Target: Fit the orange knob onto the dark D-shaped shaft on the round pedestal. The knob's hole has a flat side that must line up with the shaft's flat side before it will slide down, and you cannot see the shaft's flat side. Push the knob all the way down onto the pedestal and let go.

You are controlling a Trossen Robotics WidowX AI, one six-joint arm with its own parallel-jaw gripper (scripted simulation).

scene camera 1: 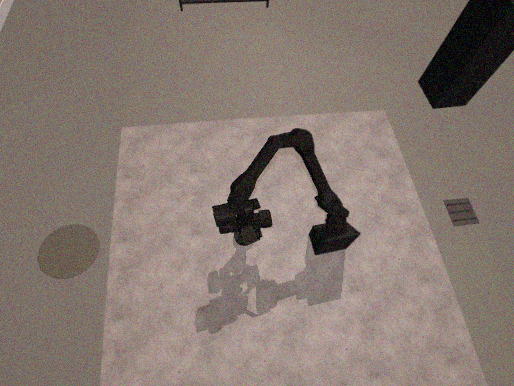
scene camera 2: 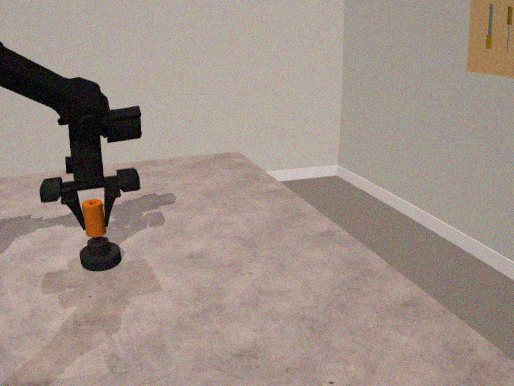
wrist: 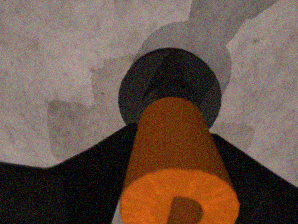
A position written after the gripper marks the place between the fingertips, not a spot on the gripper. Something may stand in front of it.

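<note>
An orange knob [scene camera 2: 94, 220], [wrist: 174, 164] is visible; scene camera 1 does not show it, hidden as it is by the gripper. The dark round pedestal appears at [scene camera 2: 99, 255] and [wrist: 170, 72]. The gripper is seen at [scene camera 2: 95, 227], [scene camera 1: 244, 229] and [wrist: 172, 135].
</note>
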